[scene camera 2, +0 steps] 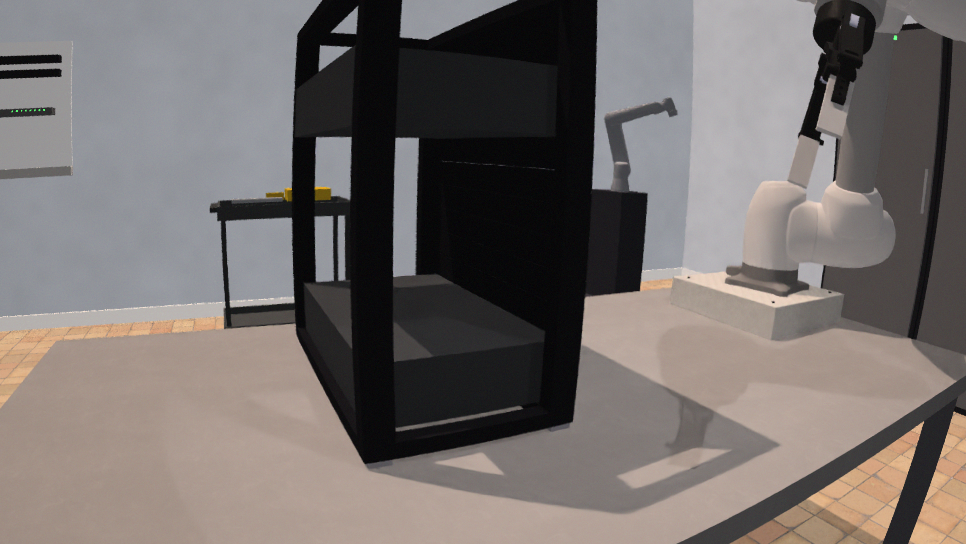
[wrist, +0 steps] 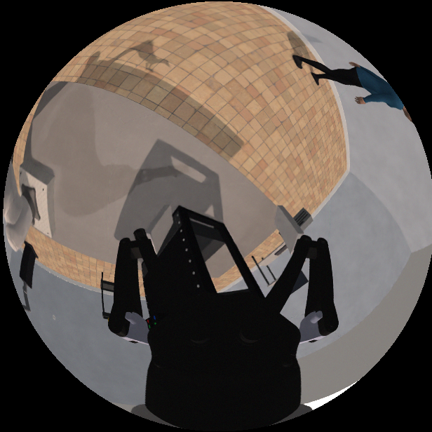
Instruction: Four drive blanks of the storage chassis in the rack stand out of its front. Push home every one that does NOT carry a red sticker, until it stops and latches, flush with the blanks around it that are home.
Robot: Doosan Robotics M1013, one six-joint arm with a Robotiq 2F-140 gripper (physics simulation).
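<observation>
The black rack stands on the table. In the scene view it holds an upper dark chassis and a lower dark chassis; which is the storage chassis I cannot tell. No drive blanks or red stickers can be made out. Small red, green and blue specks show near the left finger in the wrist view, too small to identify. My gripper is open, with light pads wide apart. In the scene view it is high at the upper right, well to the right of the rack.
The table carries the rack and the arm's light base block. A side table with a yellow item stands behind the rack. A small grey arm stands on a dark cabinet. A person shows in the wrist view.
</observation>
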